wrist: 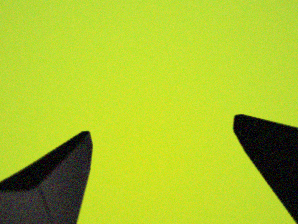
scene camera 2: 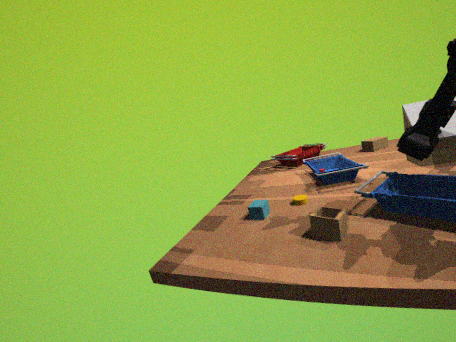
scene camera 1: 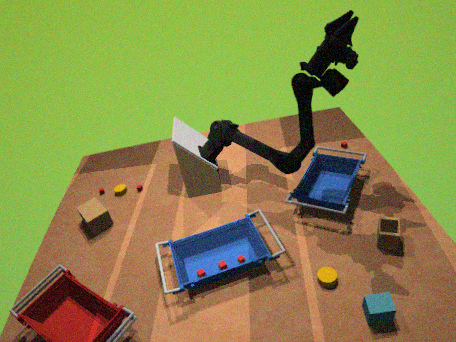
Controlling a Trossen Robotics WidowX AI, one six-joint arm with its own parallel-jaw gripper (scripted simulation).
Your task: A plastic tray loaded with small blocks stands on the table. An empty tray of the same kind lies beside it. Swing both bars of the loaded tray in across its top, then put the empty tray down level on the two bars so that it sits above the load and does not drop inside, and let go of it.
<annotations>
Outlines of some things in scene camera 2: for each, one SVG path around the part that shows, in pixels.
A brown box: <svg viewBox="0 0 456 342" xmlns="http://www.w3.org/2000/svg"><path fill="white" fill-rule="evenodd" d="M318 206L309 215L312 235L341 241L349 231L348 211L346 209Z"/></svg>
</annotations>
